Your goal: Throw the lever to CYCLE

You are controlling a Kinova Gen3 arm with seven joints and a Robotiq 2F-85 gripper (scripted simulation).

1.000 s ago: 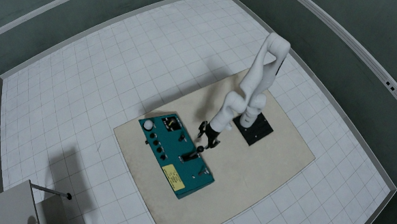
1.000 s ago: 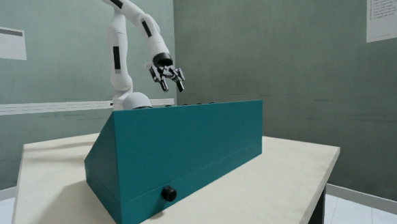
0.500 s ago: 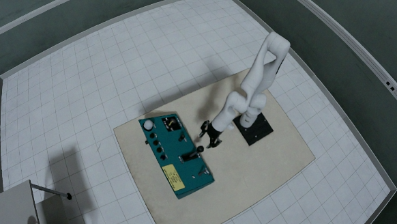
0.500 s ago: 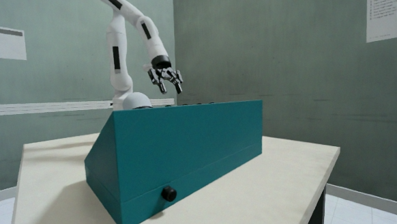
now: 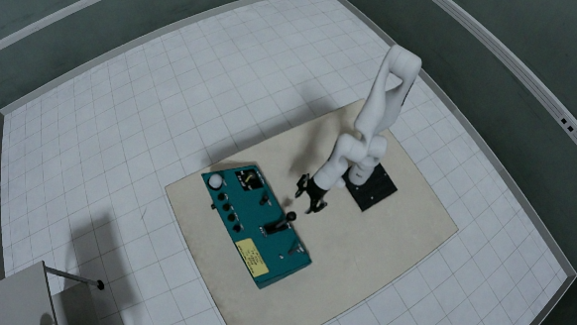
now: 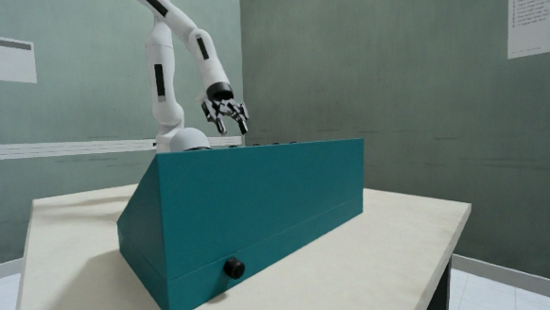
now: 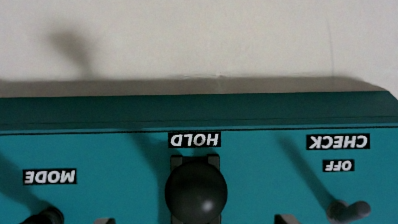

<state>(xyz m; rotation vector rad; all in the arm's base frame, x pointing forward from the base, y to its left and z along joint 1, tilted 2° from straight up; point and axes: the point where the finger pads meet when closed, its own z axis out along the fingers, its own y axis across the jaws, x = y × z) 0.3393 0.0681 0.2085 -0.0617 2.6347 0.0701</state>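
Right now my hand is 9 cm short of the lever, 1 cm to the right of it and 11 cm above it. Round my hand: check toggle 10 cm ahead, 13 cm to the left, 12 cm below; mode knob 11 cm ahead, 11 cm to the right, 12 cm below; dial 13 cm ahead, 23 cm to the right, 12 cm below.
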